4 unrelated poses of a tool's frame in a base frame.
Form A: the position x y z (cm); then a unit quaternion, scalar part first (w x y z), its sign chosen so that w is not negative.
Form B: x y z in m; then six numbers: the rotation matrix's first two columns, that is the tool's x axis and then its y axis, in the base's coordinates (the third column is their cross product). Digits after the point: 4 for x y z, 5 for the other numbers.
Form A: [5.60 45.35 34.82 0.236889 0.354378 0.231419 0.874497]
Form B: [0.0560 0.4535 0.3482 -0.63660 0.57834 0.51016 -0.25030 -0.78066 0.57265]
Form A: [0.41 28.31 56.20 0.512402 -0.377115 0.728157 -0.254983]
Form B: [0.0041 0.2831 0.5620 -0.19046 -0.81051 -0.55390 -0.28789 0.58554 -0.75780]
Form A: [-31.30 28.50 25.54 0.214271 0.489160 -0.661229 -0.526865]
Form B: [-0.3130 0.2850 0.2554 -0.42962 -0.87268 -0.23208 -0.42111 -0.03373 0.90638]
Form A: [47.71 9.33 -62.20 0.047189 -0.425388 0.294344 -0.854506]
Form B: [0.4771 0.0933 -0.6220 -0.63364 -0.33107 0.69921 -0.16977 -0.82227 -0.54318]
